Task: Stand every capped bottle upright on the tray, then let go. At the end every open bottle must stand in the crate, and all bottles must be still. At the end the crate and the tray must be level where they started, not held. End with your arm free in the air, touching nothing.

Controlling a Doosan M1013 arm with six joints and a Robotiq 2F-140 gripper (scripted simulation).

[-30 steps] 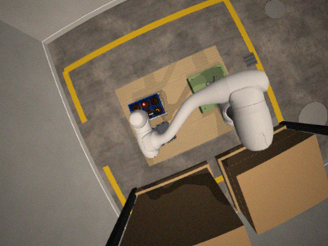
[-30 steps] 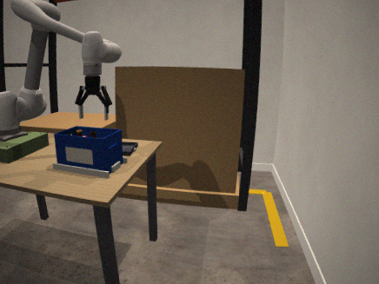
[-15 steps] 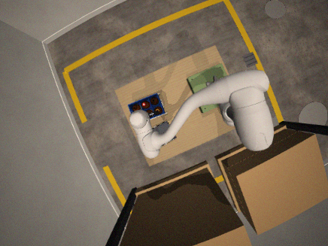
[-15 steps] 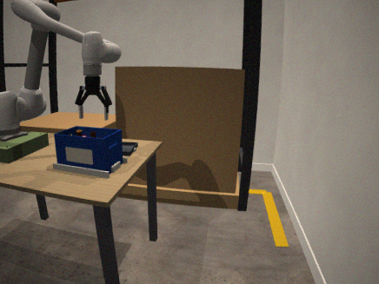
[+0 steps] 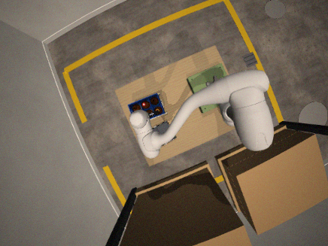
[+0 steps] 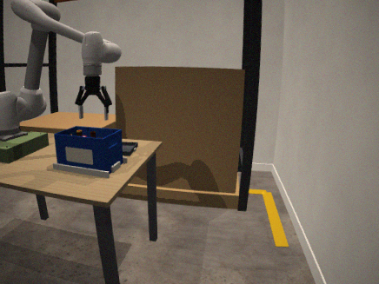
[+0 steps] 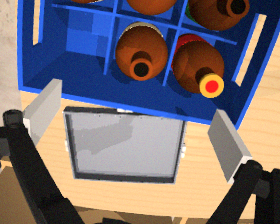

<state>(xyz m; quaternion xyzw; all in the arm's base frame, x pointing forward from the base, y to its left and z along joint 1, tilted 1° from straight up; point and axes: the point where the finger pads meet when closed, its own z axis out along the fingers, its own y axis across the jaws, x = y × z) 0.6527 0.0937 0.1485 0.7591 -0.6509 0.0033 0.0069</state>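
Right now the blue crate is 10 mm ahead of my hand, 60 mm to the right of it and 150 mm below it. The rest, counted from my hand: grey tray 40 mm behind, 220 mm to the left, 220 mm below; then brown capped bottle 80 mm behind, 30 mm to the right, 150 mm below; then uncapped bottle 110 mm ahead, 90 mm to the right, 150 mm below.
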